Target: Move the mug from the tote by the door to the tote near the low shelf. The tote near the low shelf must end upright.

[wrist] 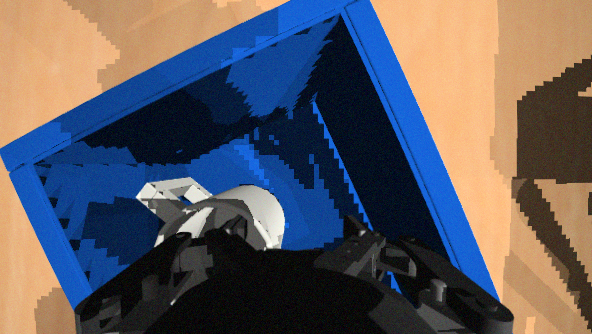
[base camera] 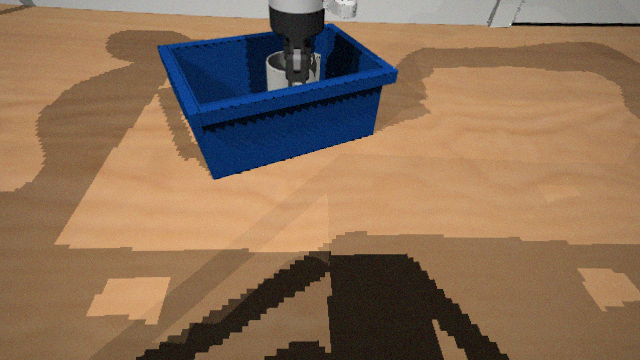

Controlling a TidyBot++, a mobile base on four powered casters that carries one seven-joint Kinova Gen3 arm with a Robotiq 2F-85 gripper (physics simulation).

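Frame: origin at the arm's base, x up, y left, z back, level; centimetres.
Seen in the pictures: gripper, between the fingertips: (wrist: 295, 225).
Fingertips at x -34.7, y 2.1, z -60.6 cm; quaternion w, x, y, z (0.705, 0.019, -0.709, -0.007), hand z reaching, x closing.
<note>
Offsets run from my fingertips to a thing's top centre. "spot": to the spot under its first point. Level surfaces: height alone.
A white mug {spot: dx +3.1, dy +3.7, dz -1.9 cm} (base camera: 275, 76) (wrist: 268, 207) stands inside the blue tote {dx +7.1, dy +3.1, dz +0.3 cm} (base camera: 295, 127) (wrist: 422, 135), and its handle points to the upper left in the wrist view. My gripper (base camera: 297, 80) (wrist: 295, 225) is open and reaches down into the tote at the mug. In the wrist view one fingertip is over or inside the mug's mouth, and the other is outside the mug, towards the tote's long wall. The gripper hides part of the mug in both views. A second tote and the low shelf do not show.
The tote stands on the wood floor {dx -4.9 cm} (base camera: 475, 200) (wrist: 460, 60). A white wall (base camera: 150, 7) runs behind it, with a pale upright strip {spot: dx -1.0, dy -55.0, dz -52.5 cm} (base camera: 505, 12) at the back right. Dark shadows of the robot lie across the floor in front of the tote.
</note>
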